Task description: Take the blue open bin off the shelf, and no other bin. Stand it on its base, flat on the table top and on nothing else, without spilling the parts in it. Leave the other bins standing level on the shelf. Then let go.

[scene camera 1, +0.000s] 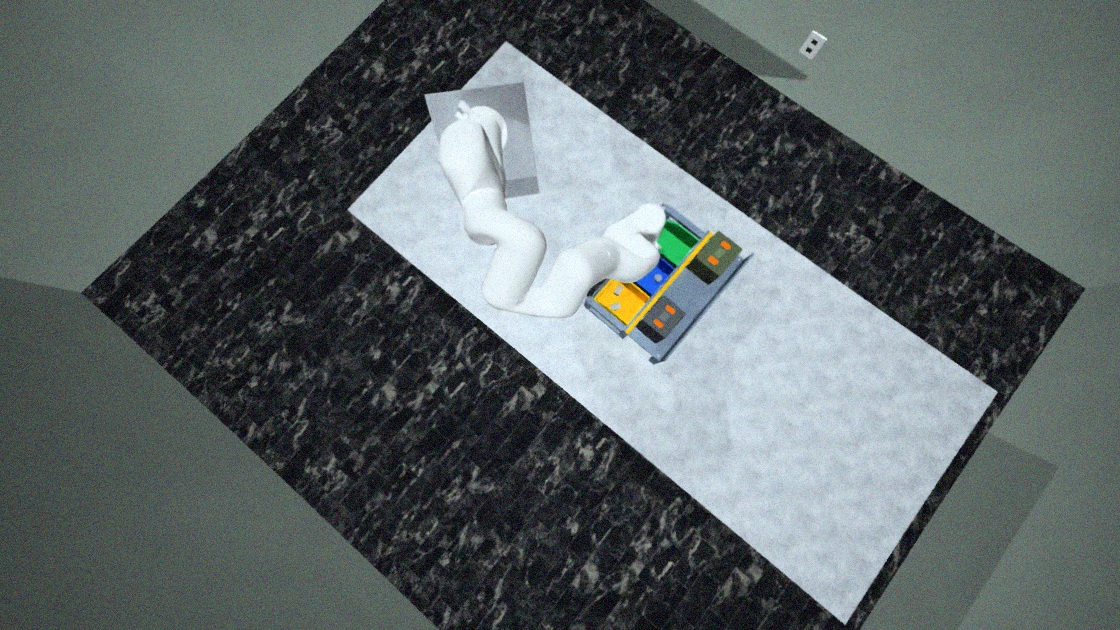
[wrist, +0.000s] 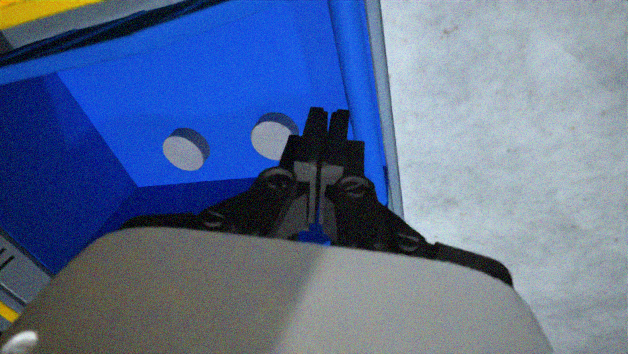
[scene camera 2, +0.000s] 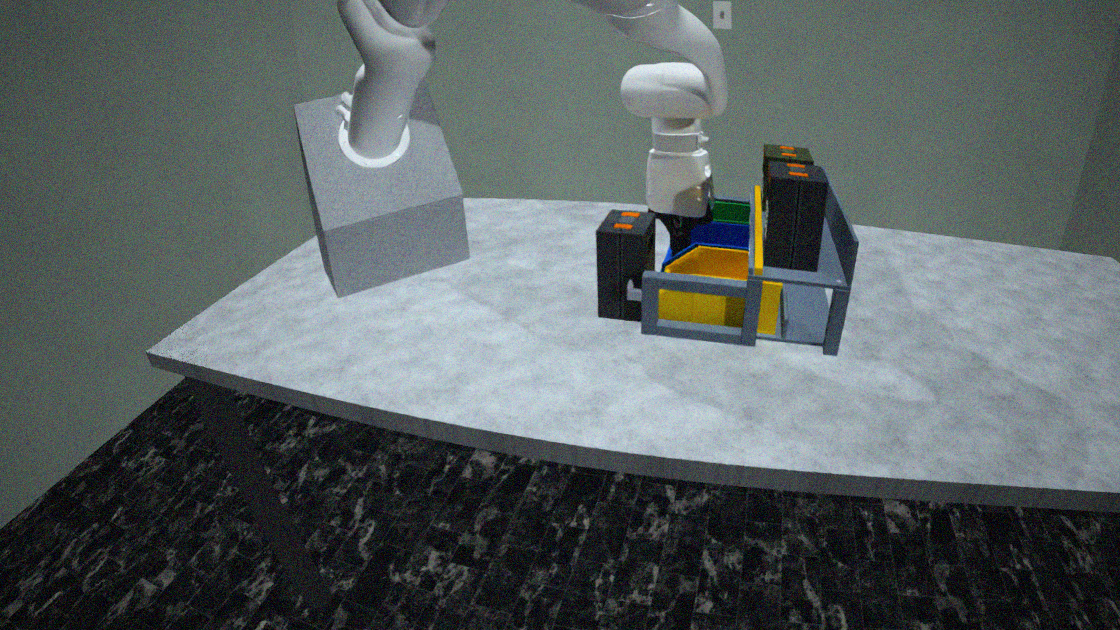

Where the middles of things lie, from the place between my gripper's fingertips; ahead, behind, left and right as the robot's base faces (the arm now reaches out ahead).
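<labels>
Going by their middles, the blue open bin (scene camera 2: pixel 716 234) is the nearest to my hand of the things named here: it's 60 mm ahead of my hand, 20 mm to the right of it and 10 mm above it. The green bin (scene camera 1: pixel 676 242) is 70 mm ahead of my hand, 100 mm to the left of it and 10 mm above it. There's a yellow bin (scene camera 2: pixel 673 305) too, 50 mm past my hand, 130 mm to the right of it and 10 mm higher than it. And the dark case (scene camera 2: pixel 625 241) is 70 mm behind my hand, 120 mm to the right of it and 30 mm above it.
</labels>
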